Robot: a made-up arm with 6 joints. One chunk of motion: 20 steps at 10 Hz.
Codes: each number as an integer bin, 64 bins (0 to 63) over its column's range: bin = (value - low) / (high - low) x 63, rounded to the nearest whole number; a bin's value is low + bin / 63 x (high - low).
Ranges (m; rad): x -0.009..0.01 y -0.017..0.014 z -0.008..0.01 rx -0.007..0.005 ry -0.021..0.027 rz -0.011..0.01
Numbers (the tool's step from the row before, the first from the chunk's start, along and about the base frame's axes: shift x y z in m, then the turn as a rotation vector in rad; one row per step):
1: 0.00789 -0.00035 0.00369 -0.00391 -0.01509 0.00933
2: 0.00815 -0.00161 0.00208 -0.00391 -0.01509 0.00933
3: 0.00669 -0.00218 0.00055 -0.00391 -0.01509 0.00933
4: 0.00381 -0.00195 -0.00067 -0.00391 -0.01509 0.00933
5: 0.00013 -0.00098 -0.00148 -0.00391 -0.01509 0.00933
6: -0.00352 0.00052 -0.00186 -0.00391 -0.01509 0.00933
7: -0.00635 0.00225 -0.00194 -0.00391 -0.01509 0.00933
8: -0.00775 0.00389 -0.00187 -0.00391 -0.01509 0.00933
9: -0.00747 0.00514 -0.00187 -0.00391 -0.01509 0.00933
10: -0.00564 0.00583 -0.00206 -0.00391 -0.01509 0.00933
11: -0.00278 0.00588 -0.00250 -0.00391 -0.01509 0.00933
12: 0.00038 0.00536 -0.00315 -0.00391 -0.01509 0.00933
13: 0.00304 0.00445 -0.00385 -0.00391 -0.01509 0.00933
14: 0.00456 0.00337 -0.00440 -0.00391 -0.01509 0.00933
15: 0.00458 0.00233 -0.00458 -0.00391 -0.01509 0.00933
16: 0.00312 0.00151 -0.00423 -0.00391 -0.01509 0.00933
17: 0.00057 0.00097 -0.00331 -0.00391 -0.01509 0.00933
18: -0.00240 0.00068 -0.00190 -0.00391 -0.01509 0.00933
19: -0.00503 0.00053 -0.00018 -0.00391 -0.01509 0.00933
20: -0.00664 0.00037 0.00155 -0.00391 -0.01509 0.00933
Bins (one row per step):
1: 56 34 41 16 8 61
2: 57 31 35 16 8 61
3: 52 30 30 16 8 61
4: 42 31 26 16 8 61
5: 30 33 23 16 8 61
6: 18 36 21 16 8 61
7: 9 39 21 16 8 61
8: 4 42 21 16 8 61
9: 5 45 21 16 8 61
10: 11 46 21 16 8 61
11: 21 46 19 16 8 61
12: 31 45 17 16 8 61
13: 40 44 15 16 8 61
14: 45 41 13 16 8 61
15: 45 39 12 16 8 61
16: 40 38 13 16 8 61
17: 32 37 16 16 8 61
18: 22 36 21 16 8 61
19: 13 36 27 16 8 61
20: 8 35 33 16 8 61

